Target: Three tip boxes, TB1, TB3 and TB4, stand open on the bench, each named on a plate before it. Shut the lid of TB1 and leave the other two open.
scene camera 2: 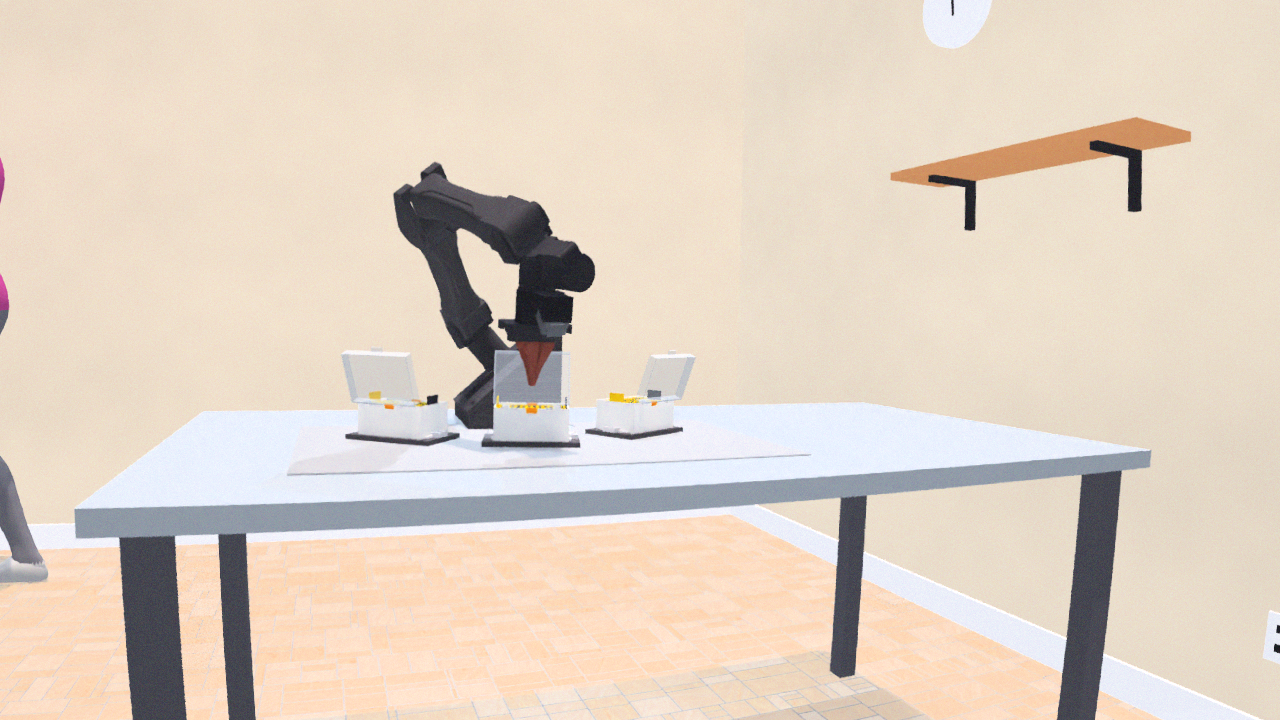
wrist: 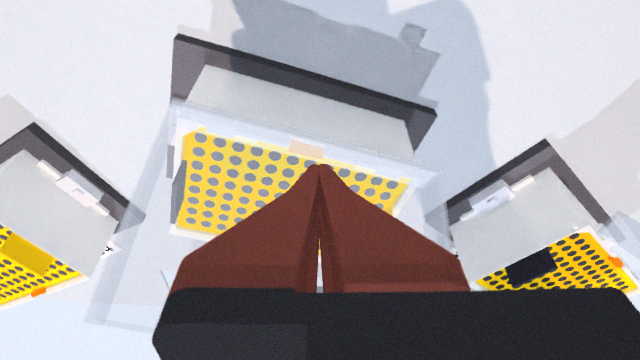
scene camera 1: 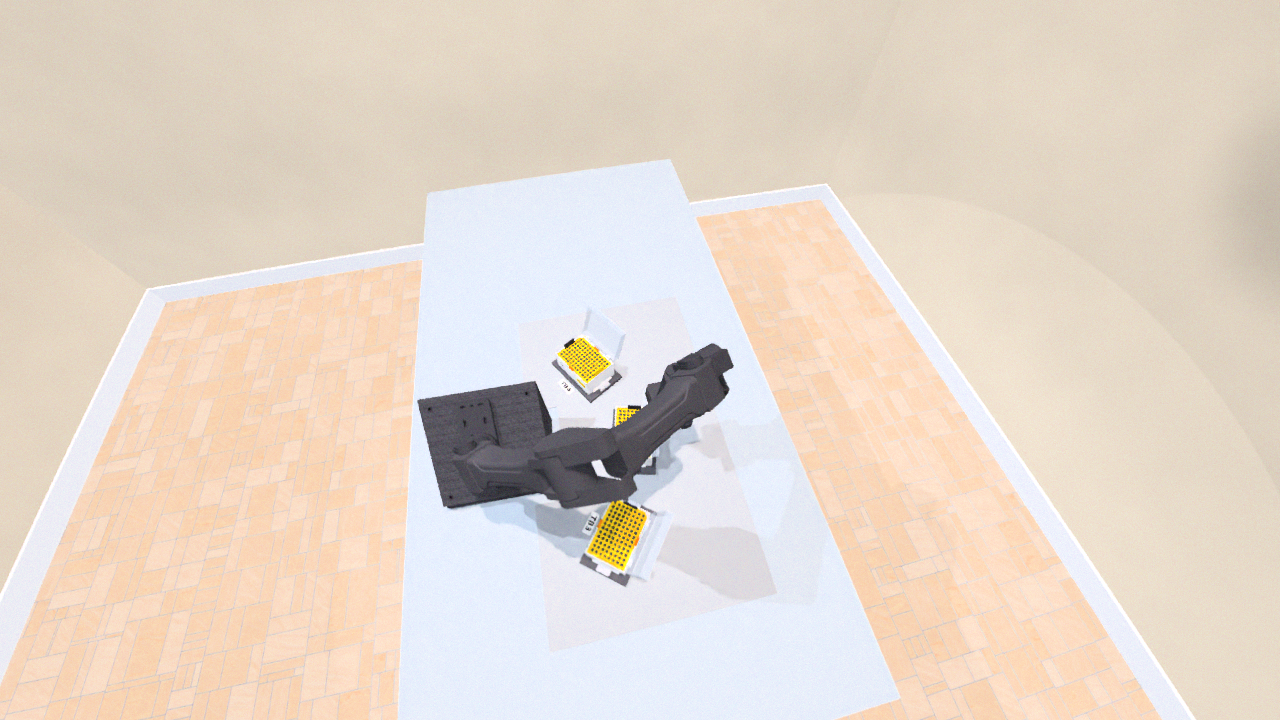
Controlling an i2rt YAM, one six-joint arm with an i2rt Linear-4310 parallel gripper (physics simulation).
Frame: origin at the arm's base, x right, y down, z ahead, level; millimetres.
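Seen in the pictures: gripper, fingertip midpoint: (scene camera 2: 531, 385) (wrist: 319, 179); arm's base at its link origin: (scene camera 1: 482, 446).
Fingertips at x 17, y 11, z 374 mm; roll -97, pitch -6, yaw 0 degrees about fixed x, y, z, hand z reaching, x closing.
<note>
Offsets run from my fingertips to a thing's top centre. "*": to the spot under its first point. Level surfaces: height alone.
The middle tip box (scene camera 1: 626, 415) (scene camera 2: 530, 426) (wrist: 225, 170) stands open; its name plate is hidden. Its clear lid @[* dx +30, dy -6, dz -18 mm] (scene camera 2: 510, 380) is upright. My gripper (scene camera 2: 533, 383) (wrist: 319, 179) is shut and empty, its tips below the lid's top edge, on the lid's outer side in scene camera 2; contact cannot be told. In scene camera 1 the arm hides it. TB3 @[dx +191, dy +24, dz -125 mm] (scene camera 1: 617, 537) (scene camera 2: 384, 420) (wrist: 595, 262) stands open, right in the wrist view. Another box @[dx -216, dy +33, dz -155 mm] (scene camera 1: 584, 360) (scene camera 2: 635, 416) (wrist: 55, 200) stands open on the other side; its plate @[* dx -185, dy +96, dz -202 mm] (scene camera 1: 565, 386) is too small to read surely.
The boxes stand on dark bases on a pale mat @[dy +98 mm] (scene camera 1: 581, 617) on the bench @[dy +102 mm] (scene camera 1: 501, 241) (scene camera 2: 939, 438). The black arm base (scene camera 1: 447, 465) is at the bench's edge. The arm (scene camera 1: 662, 425) (scene camera 2: 483, 214) reaches over the middle box, between the two outer open lids.
</note>
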